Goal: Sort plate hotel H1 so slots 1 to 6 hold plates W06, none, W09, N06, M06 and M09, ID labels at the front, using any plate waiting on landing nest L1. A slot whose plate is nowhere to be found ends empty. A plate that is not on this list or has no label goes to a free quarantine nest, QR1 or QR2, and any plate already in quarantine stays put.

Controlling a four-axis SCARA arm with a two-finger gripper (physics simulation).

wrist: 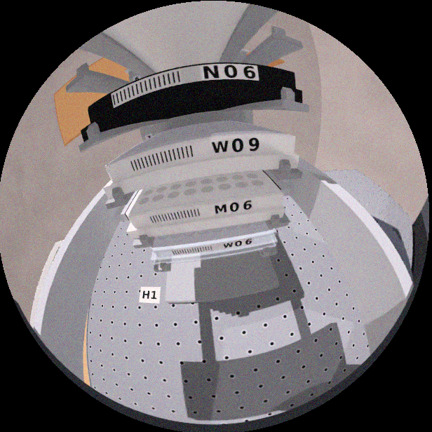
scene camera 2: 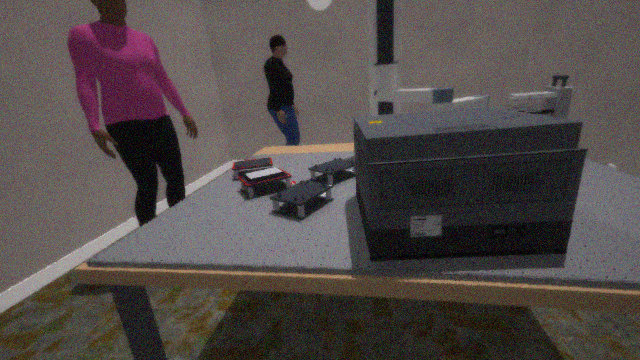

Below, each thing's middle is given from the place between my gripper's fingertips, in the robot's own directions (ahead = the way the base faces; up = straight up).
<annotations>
I see the black plate (wrist: 203,87) 1 cm to the left of my hand and 5 cm above it.
</annotations>
